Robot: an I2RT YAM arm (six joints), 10 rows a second.
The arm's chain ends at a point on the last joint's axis. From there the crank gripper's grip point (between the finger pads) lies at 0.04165 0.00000 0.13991 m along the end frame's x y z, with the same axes.
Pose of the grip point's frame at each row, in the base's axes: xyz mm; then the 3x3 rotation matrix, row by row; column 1 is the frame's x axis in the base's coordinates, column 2 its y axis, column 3 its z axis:
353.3, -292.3, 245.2; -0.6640, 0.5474, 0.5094; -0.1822, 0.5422, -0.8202; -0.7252, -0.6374, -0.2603
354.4, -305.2, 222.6; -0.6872, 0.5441, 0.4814; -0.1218, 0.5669, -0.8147; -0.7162, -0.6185, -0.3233
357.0, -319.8, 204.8; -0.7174, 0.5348, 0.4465; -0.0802, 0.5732, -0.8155; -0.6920, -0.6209, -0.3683
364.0, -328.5, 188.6; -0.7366, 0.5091, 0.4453; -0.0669, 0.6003, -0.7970; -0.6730, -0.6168, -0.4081
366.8, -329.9, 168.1; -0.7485, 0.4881, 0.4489; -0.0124, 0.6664, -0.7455; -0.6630, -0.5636, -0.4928
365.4, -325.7, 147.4; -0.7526, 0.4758, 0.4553; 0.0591, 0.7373, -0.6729; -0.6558, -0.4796, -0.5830
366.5, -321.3, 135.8; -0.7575, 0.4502, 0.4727; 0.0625, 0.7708, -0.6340; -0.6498, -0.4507, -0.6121
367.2, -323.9, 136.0; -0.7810, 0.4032, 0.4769; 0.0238, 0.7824, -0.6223; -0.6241, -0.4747, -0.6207
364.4, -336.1, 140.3; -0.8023, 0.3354, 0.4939; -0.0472, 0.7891, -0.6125; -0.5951, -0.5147, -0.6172
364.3, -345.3, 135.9; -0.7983, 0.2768, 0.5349; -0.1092, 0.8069, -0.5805; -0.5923, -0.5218, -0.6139
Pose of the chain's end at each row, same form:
309.7, -170.0, 311.8; -0.6640, 0.5474, 0.5094; -0.1822, 0.5422, -0.8202; -0.7252, -0.6374, -0.2603
315.7, -186.1, 297.7; -0.6872, 0.5441, 0.4814; -0.1218, 0.5669, -0.8147; -0.7162, -0.6185, -0.3233
324.4, -202.4, 285.2; -0.7174, 0.5348, 0.4465; -0.0802, 0.5732, -0.8155; -0.6920, -0.6209, -0.3683
332.4, -214.2, 273.7; -0.7366, 0.5091, 0.4453; -0.0669, 0.6003, -0.7970; -0.6730, -0.6168, -0.4081
335.2, -225.1, 264.7; -0.7485, 0.4881, 0.4489; -0.0124, 0.6664, -0.7455; -0.6630, -0.5636, -0.4928
333.0, -234.0, 256.3; -0.7526, 0.4758, 0.4553; 0.0591, 0.7373, -0.6729; -0.6558, -0.4796, -0.5830
331.9, -235.2, 248.5; -0.7575, 0.4502, 0.4727; 0.0625, 0.7708, -0.6340; -0.6498, -0.4507, -0.6121
333.0, -237.8, 248.8; -0.7810, 0.4032, 0.4769; 0.0238, 0.7824, -0.6223; -0.6241, -0.4747, -0.6207
328.7, -248.4, 251.4; -0.8023, 0.3354, 0.4939; -0.0472, 0.7891, -0.6125; -0.5951, -0.5147, -0.6172
322.7, -259.5, 246.5; -0.7983, 0.2768, 0.5349; -0.1092, 0.8069, -0.5805; -0.5923, -0.5218, -0.6139

